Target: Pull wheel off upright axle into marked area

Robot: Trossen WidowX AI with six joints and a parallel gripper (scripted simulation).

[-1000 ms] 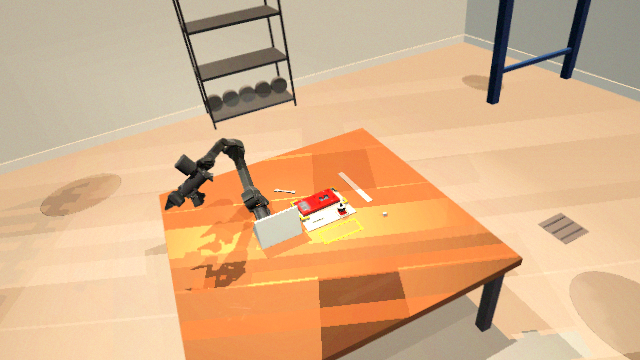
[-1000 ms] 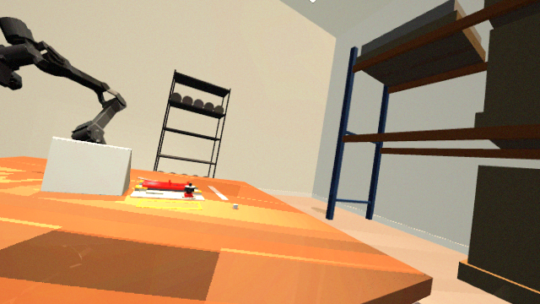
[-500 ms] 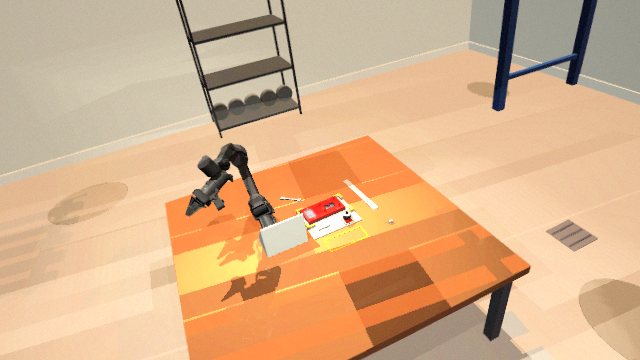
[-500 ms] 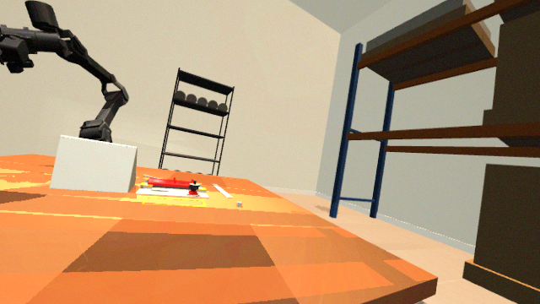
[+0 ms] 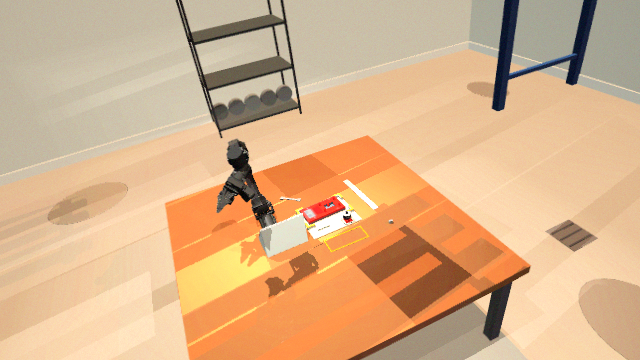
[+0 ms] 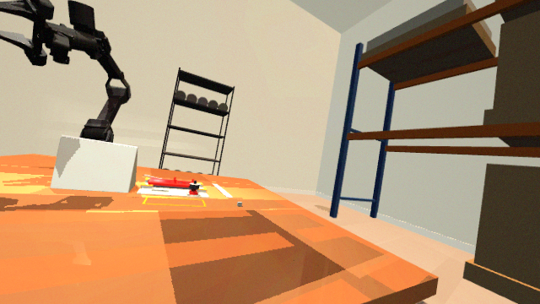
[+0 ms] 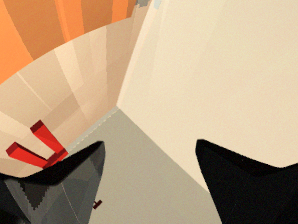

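My gripper tip is now 54 cm short of the black wheel, 12 cm to the right of it and 37 cm above it. From my gripper tip the other things lie so: white cube 70 cm ahead, 40 cm below; white strip 70 cm ahead, 27 cm to the left, 40 cm below.
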